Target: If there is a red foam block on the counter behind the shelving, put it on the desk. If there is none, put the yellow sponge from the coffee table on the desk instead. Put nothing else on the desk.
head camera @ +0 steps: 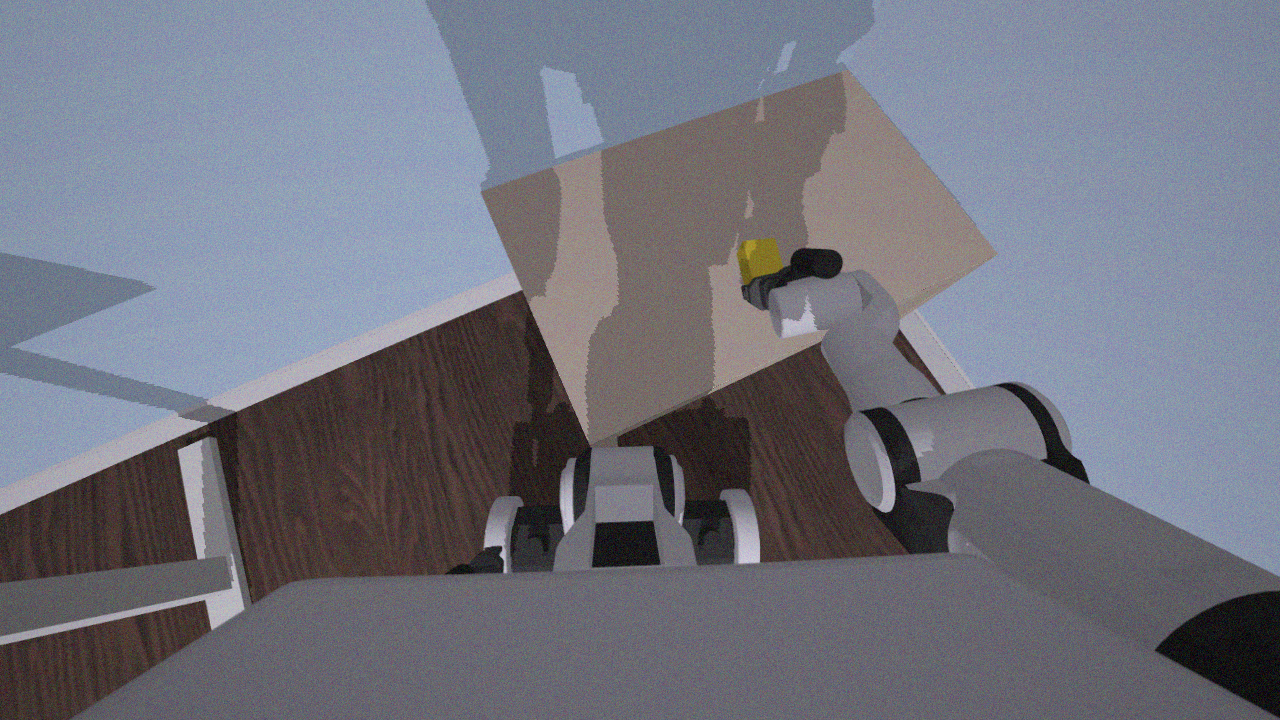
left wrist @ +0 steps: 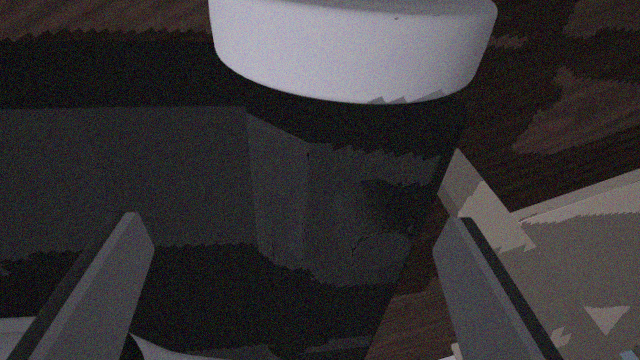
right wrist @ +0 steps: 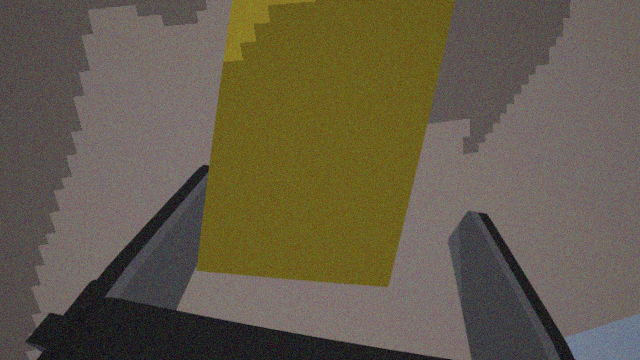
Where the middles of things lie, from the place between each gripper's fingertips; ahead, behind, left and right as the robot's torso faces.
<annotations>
I see my left gripper 530 mm short of the yellow sponge (head camera: 760, 257), 500 mm to the left of it and 190 mm below it.
Right now the yellow sponge is 3 cm ahead of my right hand, 2 cm to the left of it and 1 cm above it.
</annotations>
